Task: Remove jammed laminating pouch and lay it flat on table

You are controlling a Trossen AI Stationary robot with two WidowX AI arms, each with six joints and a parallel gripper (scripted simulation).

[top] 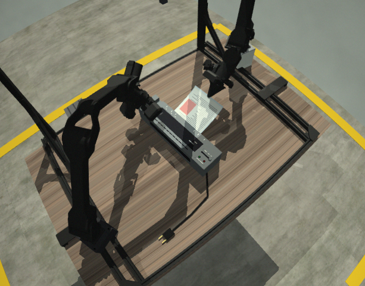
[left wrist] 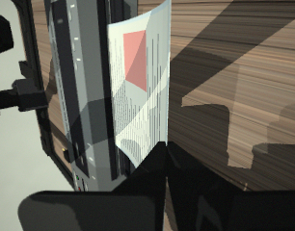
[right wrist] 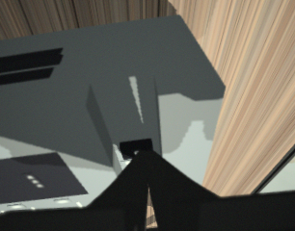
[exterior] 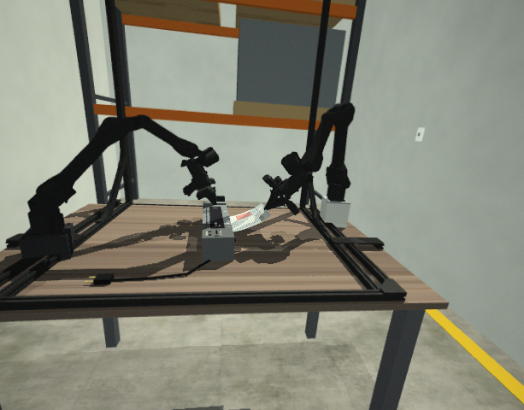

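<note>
The black release key lies 10 mm ahead of my right hand, 10 mm to the left of it and 40 mm below it. Also, from my right hand: plug 350 mm ahead, 360 mm to the right, 100 mm below.
</note>
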